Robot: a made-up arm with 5 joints.
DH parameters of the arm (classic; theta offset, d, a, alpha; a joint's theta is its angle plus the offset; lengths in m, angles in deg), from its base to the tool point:
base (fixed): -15.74 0 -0.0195 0
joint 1: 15.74 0.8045 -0.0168 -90
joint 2: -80.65 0 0.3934 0
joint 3: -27.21 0 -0.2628 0
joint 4: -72.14 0.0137 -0.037 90
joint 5: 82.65 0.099 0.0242 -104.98
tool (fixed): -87.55 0.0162 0 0
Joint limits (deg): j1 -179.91..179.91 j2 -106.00..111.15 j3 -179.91..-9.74 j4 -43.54..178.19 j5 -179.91..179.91
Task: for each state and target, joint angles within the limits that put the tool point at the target. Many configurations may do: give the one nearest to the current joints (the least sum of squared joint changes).
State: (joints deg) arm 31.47 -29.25 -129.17 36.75 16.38
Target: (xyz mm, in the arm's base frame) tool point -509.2 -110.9 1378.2
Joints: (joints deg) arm 17.35 -58.16 -141.41 34.22 15.79
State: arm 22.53 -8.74 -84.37 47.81 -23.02
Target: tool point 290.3 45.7 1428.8
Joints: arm -0.31 -1.63 -118.03 30.38 -15.85
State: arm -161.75 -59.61 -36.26 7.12 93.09
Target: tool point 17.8 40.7 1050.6
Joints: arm -141.35 -84.24 -10.68 14.88 104.43
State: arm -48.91 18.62 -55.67 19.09 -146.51
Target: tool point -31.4 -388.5 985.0
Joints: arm -91.53 8.55 -54.90 20.31 -148.86
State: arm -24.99 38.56 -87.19 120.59 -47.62
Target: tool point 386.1 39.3 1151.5
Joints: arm -0.95 18.65 -112.66 114.20 -46.09
